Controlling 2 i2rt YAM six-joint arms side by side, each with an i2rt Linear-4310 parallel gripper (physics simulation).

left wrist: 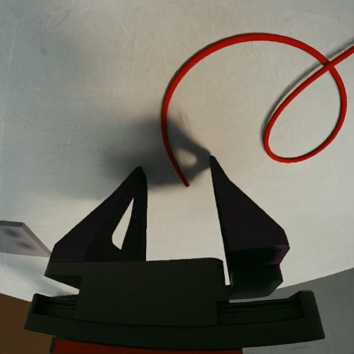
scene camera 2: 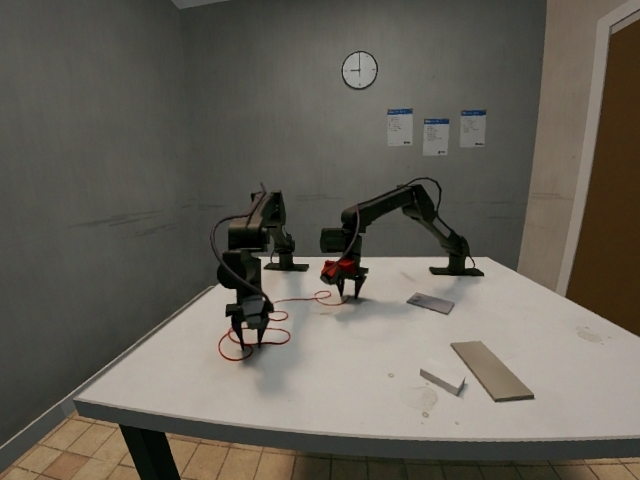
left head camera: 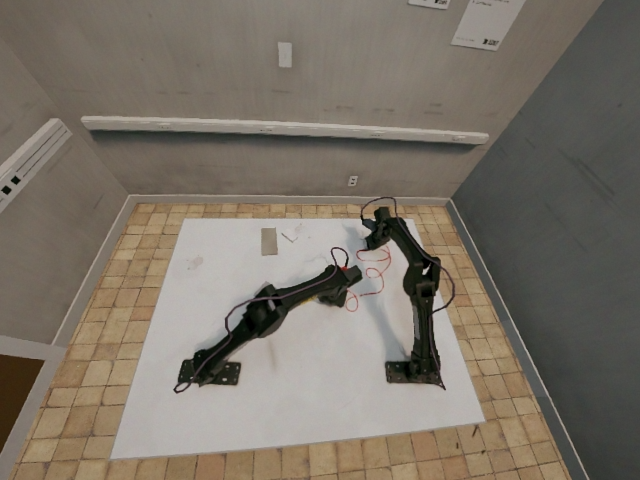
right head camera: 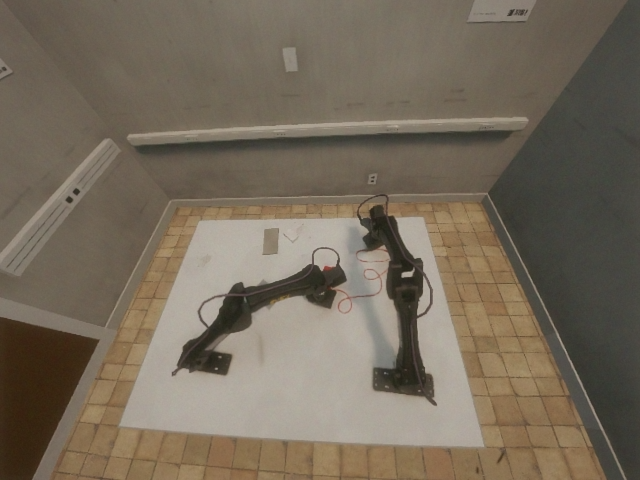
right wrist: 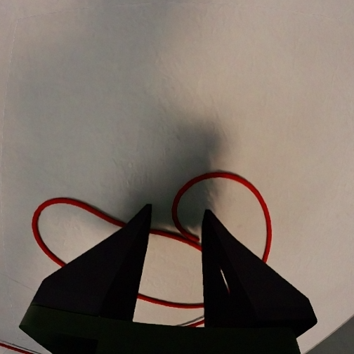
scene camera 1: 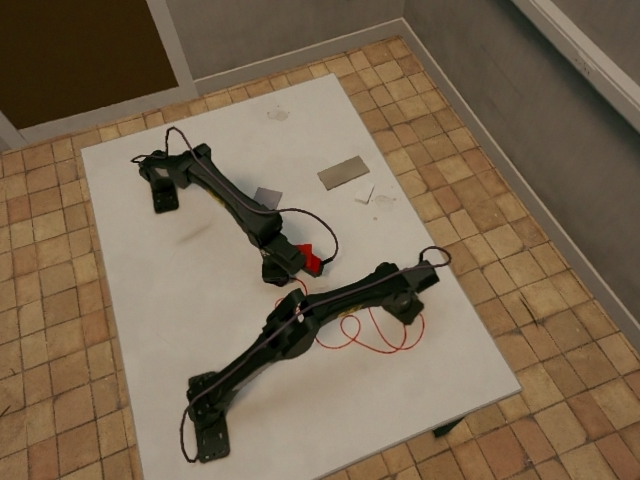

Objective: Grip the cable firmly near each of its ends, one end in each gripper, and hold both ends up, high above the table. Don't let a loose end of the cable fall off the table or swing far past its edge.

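Places are measured from the left arm's base along level axes (x back, y right, z up), in centimetres.
Pixels of known places: left gripper, fingertip midpoint: (scene camera 2: 348, 297) (left head camera: 331, 301) (right head camera: 324, 301) (scene camera 1: 281, 278); right gripper, fingertip midpoint: (scene camera 2: 251, 348) (left head camera: 370, 245) (right head camera: 372, 246) (scene camera 1: 404, 313); left arm's base, link origin: (scene camera 2: 455, 272) (left head camera: 210, 372) (right head camera: 205, 360) (scene camera 1: 163, 186); right arm's base, link origin: (scene camera 2: 286, 268) (left head camera: 412, 372) (right head camera: 402, 382) (scene camera 1: 208, 415).
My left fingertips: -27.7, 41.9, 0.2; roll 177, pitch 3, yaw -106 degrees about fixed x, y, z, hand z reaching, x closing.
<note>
Ahead of a thing's pixels: the offset from my left fingertips to its top centre, as dx, dy, dz. Level surfaces: height alone.
A thin red cable (left head camera: 352, 311) (right head camera: 344, 312) (scene camera 1: 382, 352) (scene camera 2: 289, 338) (left wrist: 264, 37) (right wrist: 221, 175) lies in loops on the table. My left gripper (scene camera 2: 348, 297) (left wrist: 175, 166) points down, partly open and empty, low above the table. In the left wrist view one cable end (left wrist: 187, 185) shows between its fingers, unclamped. My right gripper (scene camera 2: 251, 347) (right wrist: 177, 213) points down low over the other loops, partly open and empty. In the right wrist view the other cable end (right wrist: 198, 239) shows close by the right-hand finger, against a crossing stretch of cable.
On the table @[dz -0.2] (left head camera: 310, 413) a tan board @[-27.4, -29.9, +0.6] (left head camera: 269, 241) (scene camera 1: 343, 173) (scene camera 2: 491, 370) lies flat beside a small white block @[-31.2, -20.3, +1.6] (scene camera 1: 364, 193) (scene camera 2: 443, 376). A grey plate @[-0.7, -25.2, +0.4] (scene camera 1: 267, 198) (scene camera 2: 430, 303) lies near the left arm. The right gripper is nearer the table's wall-side edge.
</note>
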